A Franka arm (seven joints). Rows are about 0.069 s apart.
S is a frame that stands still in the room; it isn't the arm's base.
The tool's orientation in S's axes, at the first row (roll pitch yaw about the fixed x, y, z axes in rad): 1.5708, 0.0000, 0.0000
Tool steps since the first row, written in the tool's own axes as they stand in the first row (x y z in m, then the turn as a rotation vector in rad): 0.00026, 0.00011, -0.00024, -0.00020, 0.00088, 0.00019; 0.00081, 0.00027, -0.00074, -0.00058, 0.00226, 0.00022; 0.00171, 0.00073, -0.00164, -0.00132, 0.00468, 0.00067; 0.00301, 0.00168, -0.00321, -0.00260, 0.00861, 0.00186; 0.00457, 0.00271, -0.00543, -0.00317, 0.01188, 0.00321; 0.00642, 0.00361, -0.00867, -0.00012, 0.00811, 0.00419; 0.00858, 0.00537, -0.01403, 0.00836, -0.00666, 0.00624; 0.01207, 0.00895, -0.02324, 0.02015, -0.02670, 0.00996
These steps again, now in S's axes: 0.00026, 0.00024, 0.00011, -0.00020, -0.00019, 0.00088; 0.00081, 0.00074, 0.00027, -0.00058, -0.00022, 0.00226; 0.00171, 0.00164, 0.00073, -0.00132, -0.00067, 0.00468; 0.00301, 0.00321, 0.00168, -0.00260, -0.00186, 0.00861; 0.00457, 0.00543, 0.00271, -0.00317, -0.00321, 0.01188; 0.00642, 0.00867, 0.00361, -0.00012, -0.00419, 0.00811; 0.00858, 0.01403, 0.00537, 0.00836, -0.00624, -0.00666; 0.01207, 0.02324, 0.00895, 0.02015, -0.00996, -0.02670
